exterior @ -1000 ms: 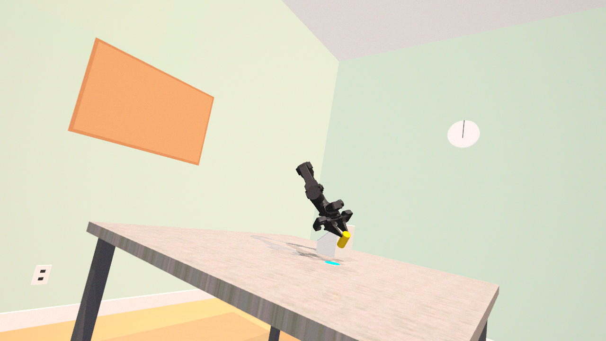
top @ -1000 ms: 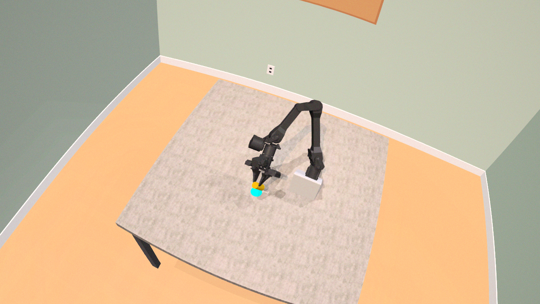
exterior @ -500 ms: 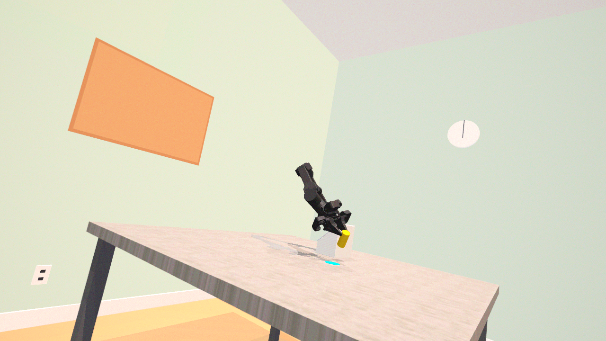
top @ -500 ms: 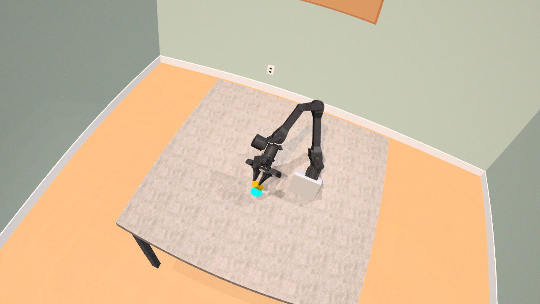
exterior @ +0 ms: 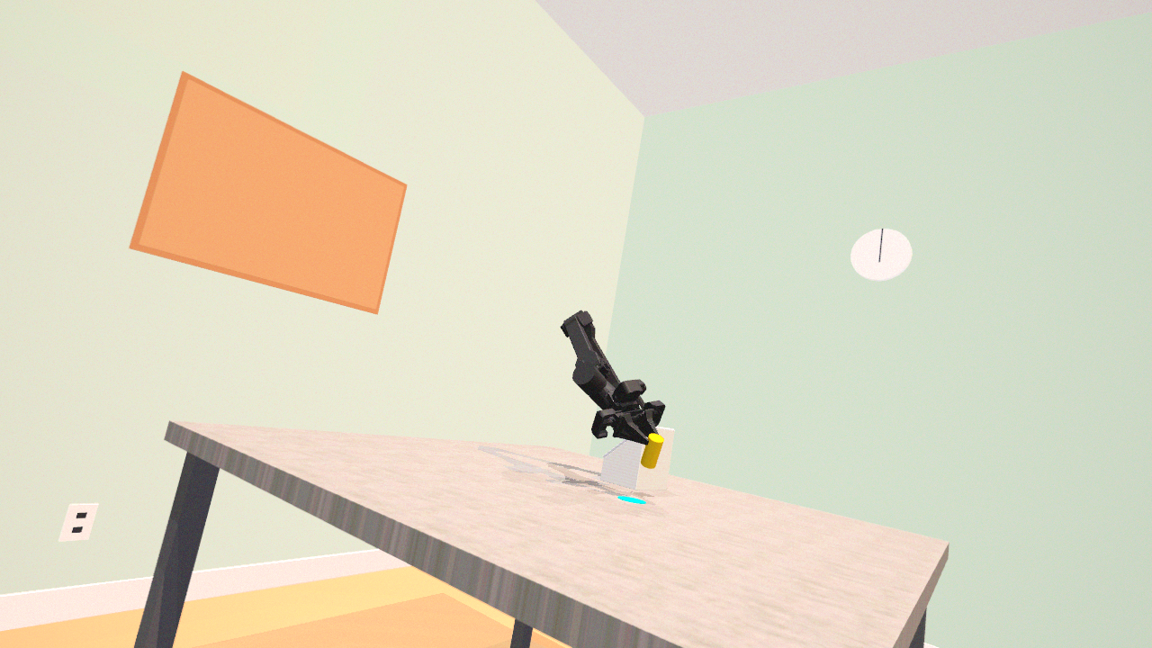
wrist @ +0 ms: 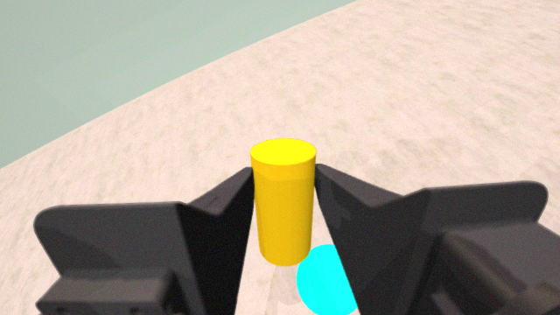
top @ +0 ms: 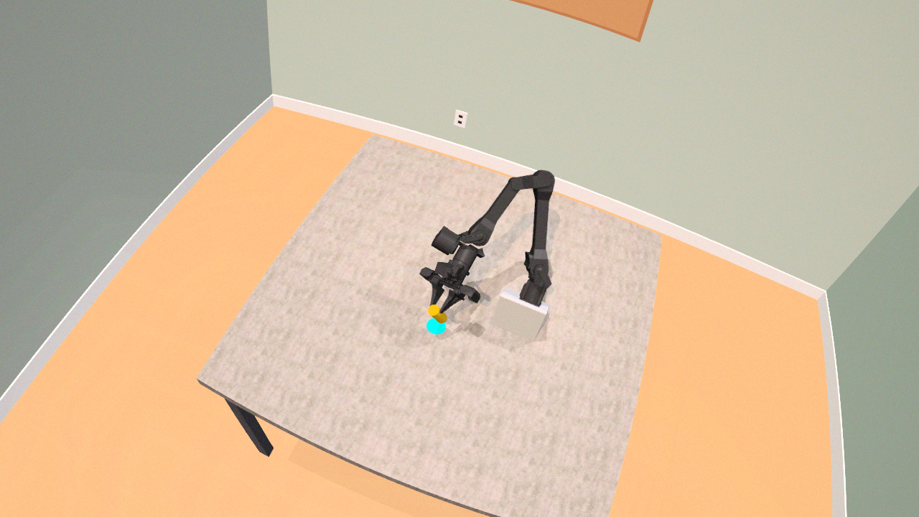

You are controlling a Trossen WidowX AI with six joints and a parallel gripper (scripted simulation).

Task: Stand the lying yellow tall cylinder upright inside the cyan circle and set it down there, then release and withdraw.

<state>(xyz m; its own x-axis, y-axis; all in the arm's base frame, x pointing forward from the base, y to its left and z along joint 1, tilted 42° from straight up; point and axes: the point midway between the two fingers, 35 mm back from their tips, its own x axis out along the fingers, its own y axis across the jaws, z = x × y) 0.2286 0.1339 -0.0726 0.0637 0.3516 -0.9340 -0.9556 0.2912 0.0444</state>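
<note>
Right now my gripper tip is 130 mm above the cyan circle and 30 mm to the left of it. Also, from my gripper tip: yellow cylinder (20 mm below, 10 mm to the right, 10 mm behind).
</note>
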